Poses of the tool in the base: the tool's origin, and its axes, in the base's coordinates. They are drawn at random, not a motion.
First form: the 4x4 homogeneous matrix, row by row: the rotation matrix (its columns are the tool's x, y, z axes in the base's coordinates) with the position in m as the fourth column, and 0 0 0 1 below. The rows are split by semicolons.
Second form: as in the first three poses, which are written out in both.
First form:
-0.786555 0.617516 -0.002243 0.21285; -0.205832 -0.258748 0.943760 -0.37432; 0.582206 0.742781 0.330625 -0.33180; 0 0 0 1
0.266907 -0.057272 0.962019 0.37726; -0.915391 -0.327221 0.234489 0.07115; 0.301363 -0.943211 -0.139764 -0.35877; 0 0 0 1
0.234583 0.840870 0.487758 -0.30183; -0.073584 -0.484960 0.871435 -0.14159; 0.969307 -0.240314 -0.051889 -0.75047; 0 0 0 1
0.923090 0.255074 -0.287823 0.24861; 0.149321 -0.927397 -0.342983 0.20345; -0.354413 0.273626 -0.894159 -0.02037; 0 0 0 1
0.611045 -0.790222 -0.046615 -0.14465; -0.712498 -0.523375 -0.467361 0.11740; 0.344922 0.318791 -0.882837 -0.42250; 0 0 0 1
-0.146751 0.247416 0.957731 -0.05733; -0.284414 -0.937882 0.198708 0.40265; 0.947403 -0.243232 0.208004 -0.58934; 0 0 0 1
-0.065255 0.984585 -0.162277 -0.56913; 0.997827 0.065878 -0.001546 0.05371; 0.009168 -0.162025 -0.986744 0.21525; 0 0 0 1
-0.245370 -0.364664 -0.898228 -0.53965; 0.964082 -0.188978 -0.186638 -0.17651; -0.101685 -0.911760 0.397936 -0.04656; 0 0 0 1
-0.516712 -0.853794 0.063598 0.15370; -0.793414 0.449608 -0.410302 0.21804; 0.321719 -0.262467 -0.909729 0.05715; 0 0 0 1
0.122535 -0.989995 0.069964 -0.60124; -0.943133 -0.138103 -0.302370 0.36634; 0.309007 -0.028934 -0.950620 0.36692; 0 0 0 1
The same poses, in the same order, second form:
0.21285 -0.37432 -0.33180 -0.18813 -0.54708 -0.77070 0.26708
0.37726 0.07115 -0.35877 -0.65839 0.36934 -0.47973 0.44719
-0.30183 -0.14159 -0.75047 -0.66548 -0.28825 -0.54738 0.41765
0.24861 0.20345 -0.02037 0.96755 0.10449 -0.16594 0.15932
-0.14465 0.11740 -0.42250 0.86851 -0.43256 0.08587 0.22629
-0.05733 0.40265 -0.58934 -0.62911 0.01470 -0.75707 0.17562
-0.56913 0.05371 0.21525 -0.68110 -0.72765 0.05620 0.05890
-0.53965 -0.17651 -0.04656 -0.36935 -0.40573 0.67681 0.49081
0.15370 0.21804 0.05715 0.48565 -0.84795 0.19835 0.07610
-0.60124 0.36634 0.36692 0.74351 -0.65000 0.12743 0.09194

